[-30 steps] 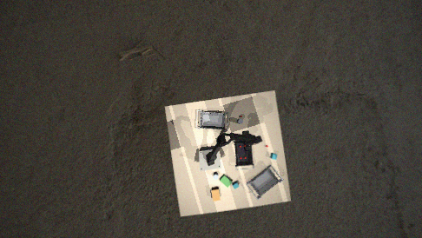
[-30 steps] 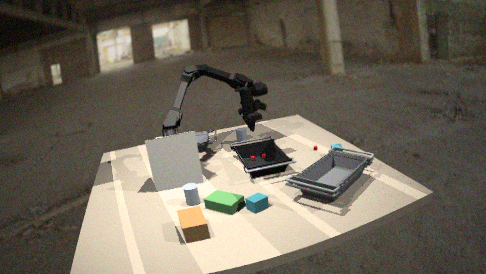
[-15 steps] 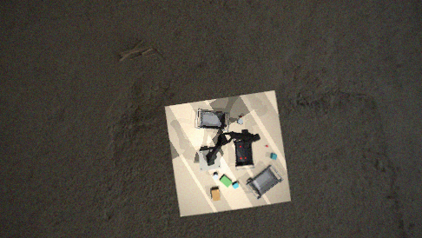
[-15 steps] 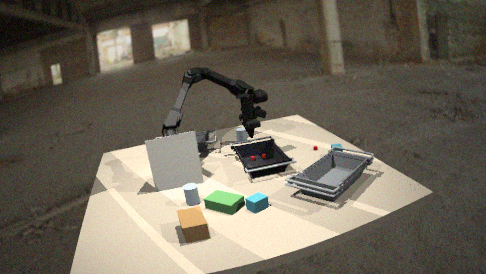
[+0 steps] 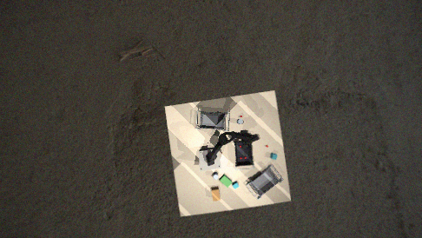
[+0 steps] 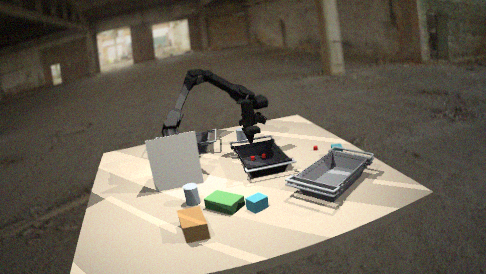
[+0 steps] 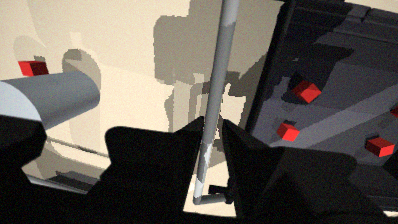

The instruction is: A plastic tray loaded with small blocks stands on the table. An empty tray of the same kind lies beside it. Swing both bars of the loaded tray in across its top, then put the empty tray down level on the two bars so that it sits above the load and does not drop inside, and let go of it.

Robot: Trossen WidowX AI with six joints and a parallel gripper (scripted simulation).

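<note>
Now: gripper tip 280 mm to the right of the light grey tray and 260 mm past it. Also, from my gripper tip: small red cube: 260 mm ahead, 180 mm to the right, 40 mm below; green block: 420 mm to the right, 310 mm behind, 30 mm below; orange block: 520 mm to the right, 460 mm behind, 20 mm below.
</note>
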